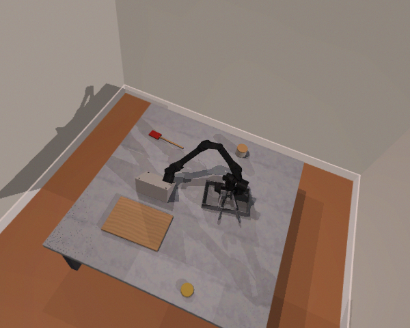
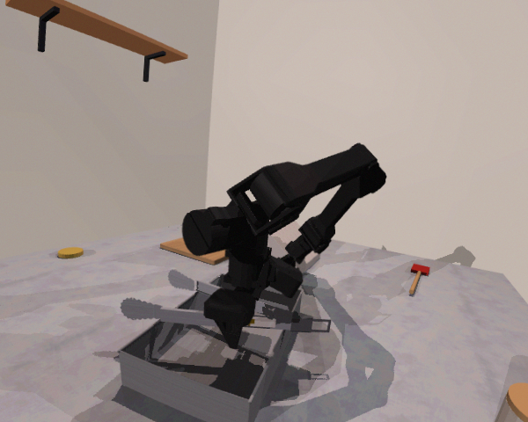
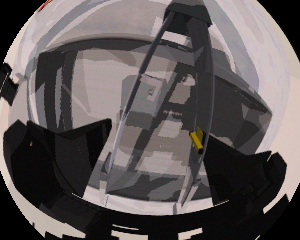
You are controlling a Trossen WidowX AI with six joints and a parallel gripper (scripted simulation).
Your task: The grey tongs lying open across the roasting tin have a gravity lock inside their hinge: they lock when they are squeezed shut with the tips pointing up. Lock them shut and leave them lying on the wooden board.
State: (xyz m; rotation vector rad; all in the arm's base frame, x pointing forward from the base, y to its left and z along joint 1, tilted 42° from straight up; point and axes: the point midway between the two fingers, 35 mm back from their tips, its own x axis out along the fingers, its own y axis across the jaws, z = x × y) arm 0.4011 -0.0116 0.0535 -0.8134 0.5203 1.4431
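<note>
Now: gripper tip 20 mm to the left of the roasting tin. Also, from my gripper tip: yellow disc (100 mm behind, 640 mm to the right, 20 mm below); wooden board (490 mm behind, 340 mm to the right, 20 mm below); cork-lidded jar (40 mm ahead, 410 mm to the left).
</note>
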